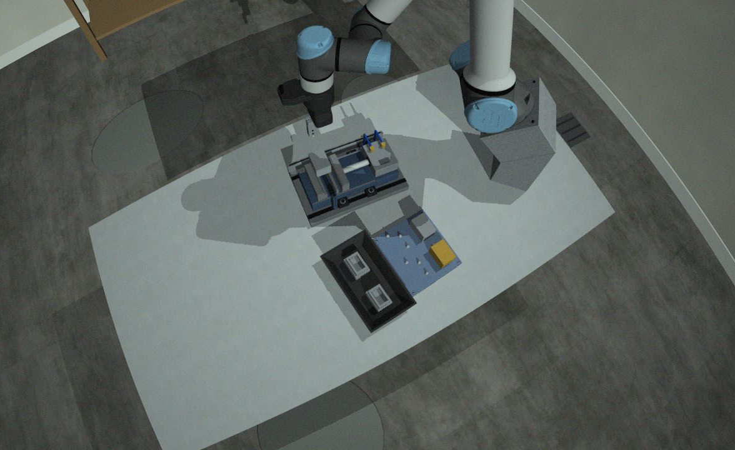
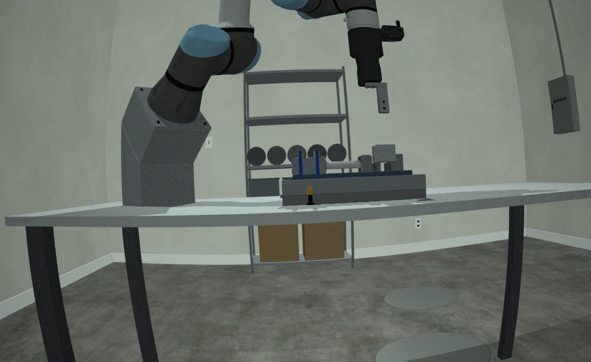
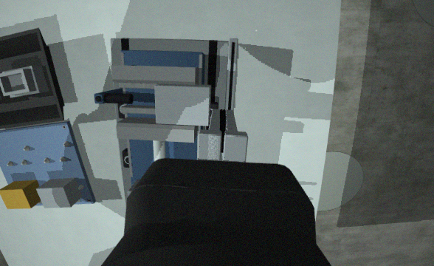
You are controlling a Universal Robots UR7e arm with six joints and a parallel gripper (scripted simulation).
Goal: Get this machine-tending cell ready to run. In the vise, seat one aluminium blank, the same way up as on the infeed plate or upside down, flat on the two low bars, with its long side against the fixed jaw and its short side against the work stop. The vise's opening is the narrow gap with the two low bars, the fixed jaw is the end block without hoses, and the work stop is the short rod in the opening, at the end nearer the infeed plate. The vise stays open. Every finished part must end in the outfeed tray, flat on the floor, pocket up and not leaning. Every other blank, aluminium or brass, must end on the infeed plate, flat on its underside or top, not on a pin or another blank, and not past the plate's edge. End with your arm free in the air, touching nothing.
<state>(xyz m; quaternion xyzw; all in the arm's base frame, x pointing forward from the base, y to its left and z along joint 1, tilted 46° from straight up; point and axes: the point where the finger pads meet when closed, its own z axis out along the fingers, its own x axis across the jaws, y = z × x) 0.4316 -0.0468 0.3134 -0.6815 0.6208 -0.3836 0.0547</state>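
My hand is 120 mm above the fixed jaw, 80 mm to the right of it and 40 mm short of it. From my hand the other things lie so: vise (160 mm below, 90 mm to the left, 60 mm behind); piston rod (120 mm below, 90 mm to the left, 80 mm behind); hose block (160 mm behind, 120 mm below, 100 mm to the left).
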